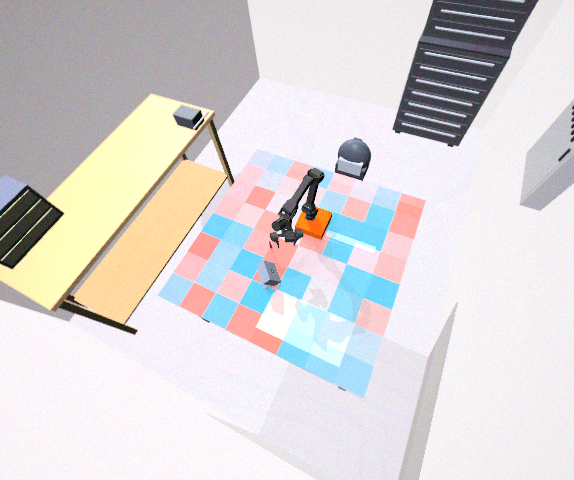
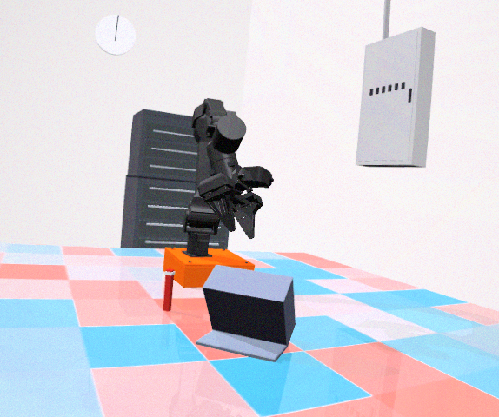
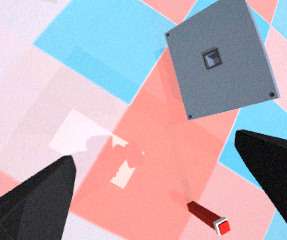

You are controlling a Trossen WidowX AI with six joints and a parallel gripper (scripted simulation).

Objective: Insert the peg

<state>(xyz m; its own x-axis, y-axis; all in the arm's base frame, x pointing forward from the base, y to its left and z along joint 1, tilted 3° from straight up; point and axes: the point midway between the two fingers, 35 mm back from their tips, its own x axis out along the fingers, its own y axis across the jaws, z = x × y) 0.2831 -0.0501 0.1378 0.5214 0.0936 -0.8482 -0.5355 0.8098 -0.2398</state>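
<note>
Now: the thin red peg 13 cm to the right of my gripper tip, 10 cm below it and 4 cm behind it. Round my gripper tip: grey sloped panel (15 cm ahead, 10 cm below, 6 cm to the right).
</note>
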